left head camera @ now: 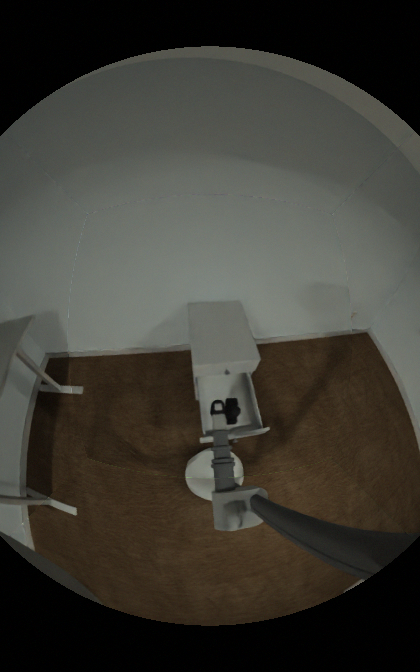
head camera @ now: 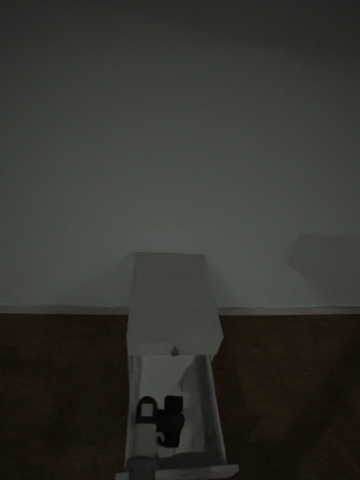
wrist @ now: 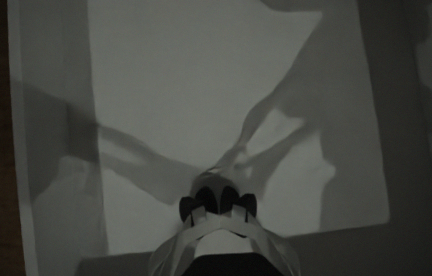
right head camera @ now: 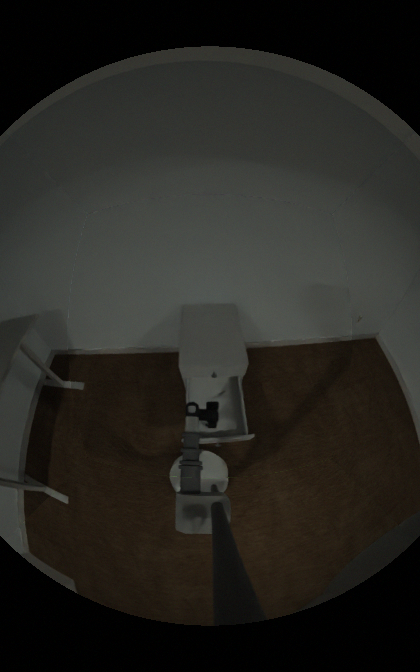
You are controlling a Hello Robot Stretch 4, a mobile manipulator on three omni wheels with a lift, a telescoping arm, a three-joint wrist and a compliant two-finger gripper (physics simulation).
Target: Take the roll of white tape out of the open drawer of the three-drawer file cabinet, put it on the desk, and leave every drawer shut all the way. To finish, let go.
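Note:
The three-drawer file cabinet [head camera: 172,300] [left head camera: 220,332] [right head camera: 210,337] stands against the wall. Its open drawer [head camera: 215,405] [left head camera: 255,400] [right head camera: 243,410] [wrist: 225,75] is pulled out toward the robot. My gripper [wrist: 216,202] points down inside this drawer, near its front. Its two dark fingertips are drawn together. A rounded grey shape shows just beyond the fingertips in the wrist view; whether it is the white tape or shadow I cannot tell, nor whether anything thin is pinched between them. The roll of tape does not show clearly in any view. In the head views the wrist hides the fingertips.
A table-like piece, perhaps the desk [left head camera: 10,345] [right head camera: 12,345], stands at the far left with splayed legs. My arm [left head camera: 222,465] [right head camera: 190,465] passes over the drawer's front panel [head camera: 200,471]. The drawer's side walls rise close on both sides of the wrist.

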